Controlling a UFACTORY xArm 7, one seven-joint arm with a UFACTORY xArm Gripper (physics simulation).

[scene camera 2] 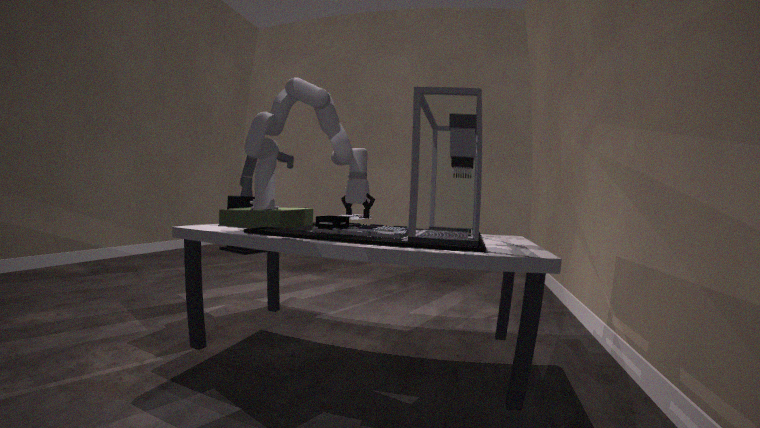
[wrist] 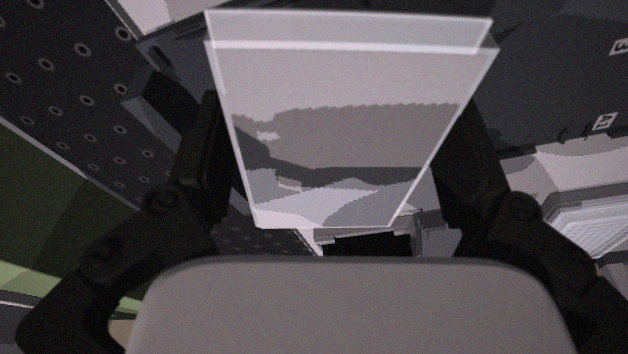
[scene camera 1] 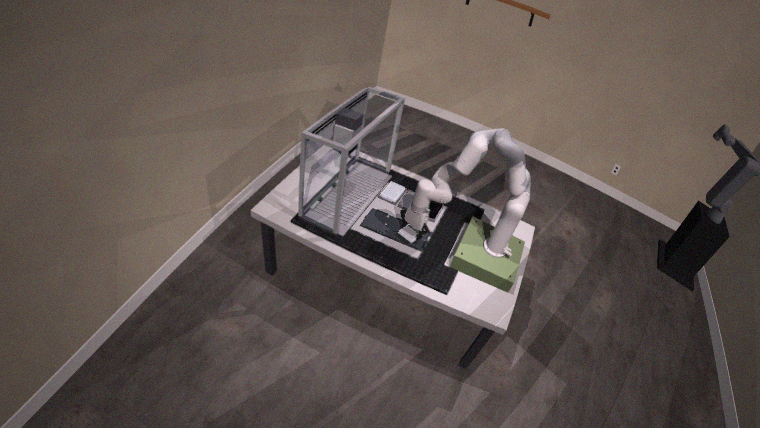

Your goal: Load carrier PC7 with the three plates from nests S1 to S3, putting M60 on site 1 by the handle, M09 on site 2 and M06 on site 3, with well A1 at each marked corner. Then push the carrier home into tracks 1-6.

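Frame: origin at the arm's base, x right, y back, z down, level; centimetres.
Seen in the pictures: gripper, fingertip midpoint: [scene camera 2: 357,217] [wrist: 336,119] [scene camera 1: 410,233]; arm's base, link origin: [scene camera 2: 264,208] [scene camera 1: 494,247].
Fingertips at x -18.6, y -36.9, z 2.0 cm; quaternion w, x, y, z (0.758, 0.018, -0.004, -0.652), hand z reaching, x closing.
Pixels of each thing's middle, then the offset from my fingertips to it. "spot": a spot on its surface instead. Level surfaces: height alone.
- dark carrier, body centre: [wrist: 497,80] [scene camera 2: 372,225] [scene camera 1: 397,228] dy -7.8, dx +1.0, dz +2.7 cm
- white A1 mark, surface spot: [wrist: 605,121] spot: dy -15.9, dx +5.0, dz +3.1 cm
- whitish plate, body centre: [wrist: 582,236] [scene camera 2: 390,230] [scene camera 1: 393,191] dy -24.2, dx +21.5, dz +2.3 cm
- ridged track deck, surface height: dz +4.0 cm
- framed enclosure, body centre: [scene camera 2: 402,170] [scene camera 1: 387,169] dy -22.7, dx +8.4, dz -19.8 cm
- low black block, body centre: [wrist: 373,274] [scene camera 2: 332,222] [scene camera 1: 431,206] dy -2.9, dx +25.0, dz +1.0 cm
My gripper [scene camera 1: 416,230] [scene camera 2: 357,214] [wrist: 336,119] is shut on a clear, lidded plate [scene camera 1: 408,232] [scene camera 2: 353,216] [wrist: 330,80], with one black finger at each side. The plate is roughly level and slightly above the dark carrier [scene camera 1: 378,220] [wrist: 540,90]. Its label and well A1 cannot be read. Part of the carrier shows in the wrist view, with a white A1 mark [wrist: 605,121] near its edge. A whitish plate [scene camera 1: 393,190] [wrist: 595,227] stands in a nest beside the ridged track deck [scene camera 1: 348,200]. The arm hides part of the nest area.
A framed enclosure [scene camera 1: 340,196] [scene camera 2: 412,159] stands over the track deck, with a pipetting head [scene camera 1: 348,120] [scene camera 2: 462,143] hanging inside. A low black block [scene camera 2: 332,221] stands near the gripper. The arm's green base [scene camera 1: 485,260] [scene camera 2: 265,217] is at the other table end.
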